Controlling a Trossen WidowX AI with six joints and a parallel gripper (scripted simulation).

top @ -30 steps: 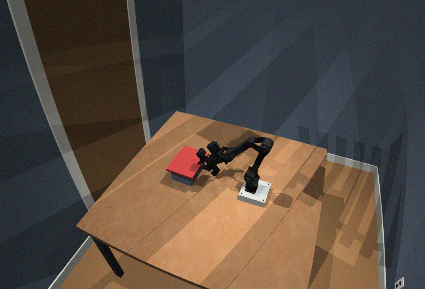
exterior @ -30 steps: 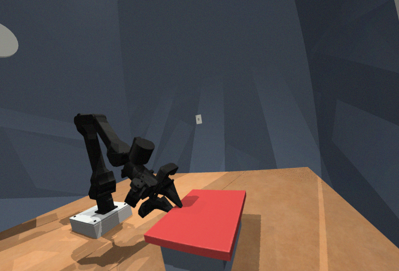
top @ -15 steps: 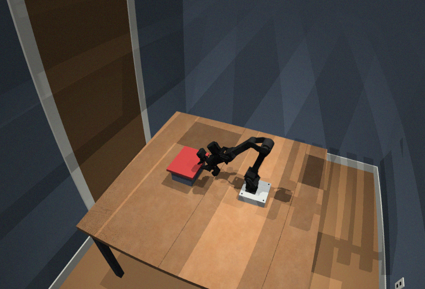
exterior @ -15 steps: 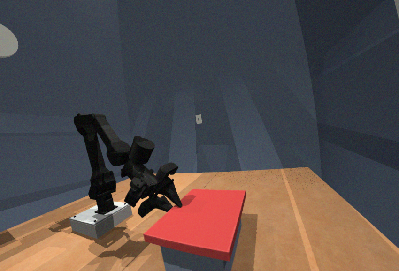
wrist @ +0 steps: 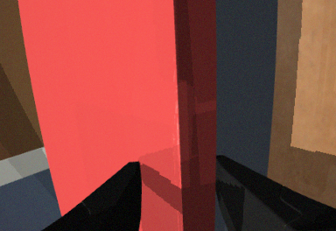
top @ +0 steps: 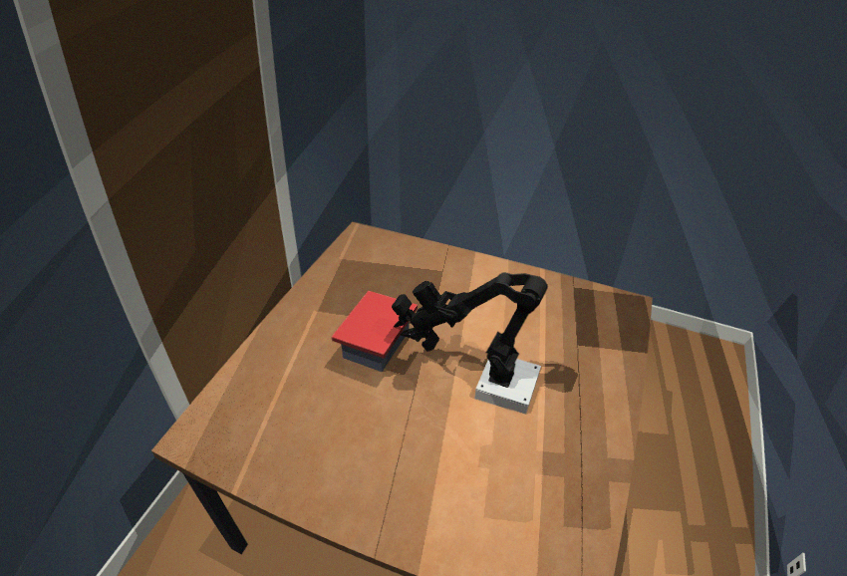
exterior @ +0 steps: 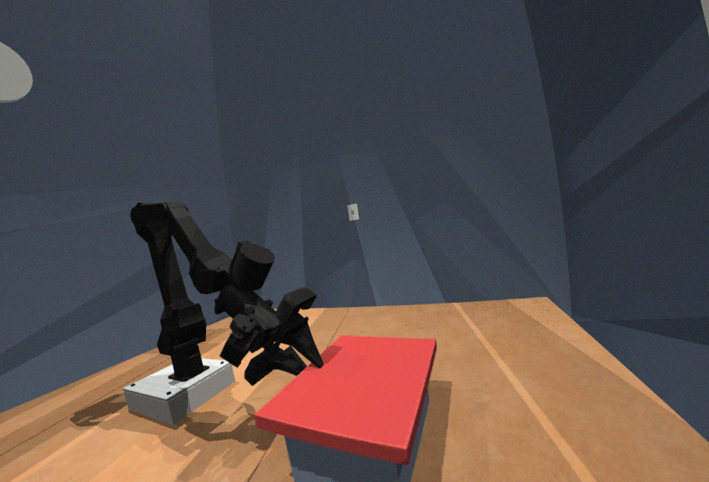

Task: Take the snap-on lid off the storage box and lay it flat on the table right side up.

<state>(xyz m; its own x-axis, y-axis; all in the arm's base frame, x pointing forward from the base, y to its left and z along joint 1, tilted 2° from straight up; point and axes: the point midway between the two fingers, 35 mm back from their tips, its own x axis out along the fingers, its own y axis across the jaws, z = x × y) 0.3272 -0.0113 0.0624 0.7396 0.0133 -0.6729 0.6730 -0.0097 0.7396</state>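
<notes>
My gripper tip is now 80 mm short of the red lid. Round my gripper tip: grey-blue storage box (80 mm ahead, 50 mm below).
</notes>
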